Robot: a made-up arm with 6 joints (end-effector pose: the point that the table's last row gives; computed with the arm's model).
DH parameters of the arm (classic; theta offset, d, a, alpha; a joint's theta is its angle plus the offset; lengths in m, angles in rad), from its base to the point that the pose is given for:
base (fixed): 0.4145 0 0.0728 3.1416
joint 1: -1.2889 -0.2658 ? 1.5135
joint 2: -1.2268 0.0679 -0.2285 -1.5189
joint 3: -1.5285 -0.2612 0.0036 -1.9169
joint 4: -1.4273 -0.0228 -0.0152 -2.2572
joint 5: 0 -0.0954 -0.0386 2.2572
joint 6: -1.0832 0 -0.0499 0
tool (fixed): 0.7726 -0.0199 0 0
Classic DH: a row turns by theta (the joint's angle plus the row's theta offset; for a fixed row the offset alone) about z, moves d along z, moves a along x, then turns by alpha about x.
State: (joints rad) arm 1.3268 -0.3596 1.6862 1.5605 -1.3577 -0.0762
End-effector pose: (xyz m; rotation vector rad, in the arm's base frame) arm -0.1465 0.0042 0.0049 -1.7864 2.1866 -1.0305
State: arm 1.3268 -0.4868 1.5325 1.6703 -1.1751 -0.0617
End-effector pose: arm -0.1096 0.0082 -0.0172 -1.6409 2.0784 -1.4414
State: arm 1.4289 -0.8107 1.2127 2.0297 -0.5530 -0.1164
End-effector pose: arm -0.0180 0.0189 -0.0396 0.7831 -1.8634 2.1758
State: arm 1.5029 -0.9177 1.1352 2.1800 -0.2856 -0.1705
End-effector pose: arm 0.0040 0.0198 -0.0383 0.3605 -1.7595 2.1037
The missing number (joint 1, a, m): -0.0331
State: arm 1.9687 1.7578 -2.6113 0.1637 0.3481 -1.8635
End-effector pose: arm 0.0212 0.1819 0.5879 -0.9525 -0.4490 0.3980
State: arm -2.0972 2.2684 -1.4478 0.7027 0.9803 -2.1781
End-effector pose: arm 0.0551 -0.0930 0.5104 -0.6089 1.6915 -1.4162
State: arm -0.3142 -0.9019 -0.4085 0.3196 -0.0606 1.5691
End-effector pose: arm 0.2260 -0.1038 -0.0428 0.3702 1.2565 -2.1717
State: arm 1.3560 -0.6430 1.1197 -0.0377 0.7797 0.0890
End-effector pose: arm -0.1974 -0.0631 -0.0441 0.9989 0.5209 0.1328
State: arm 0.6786 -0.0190 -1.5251 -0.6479 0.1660 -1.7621
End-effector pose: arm -0.1689 -0.2669 0.1854 0.3420 -1.4122 -0.9234
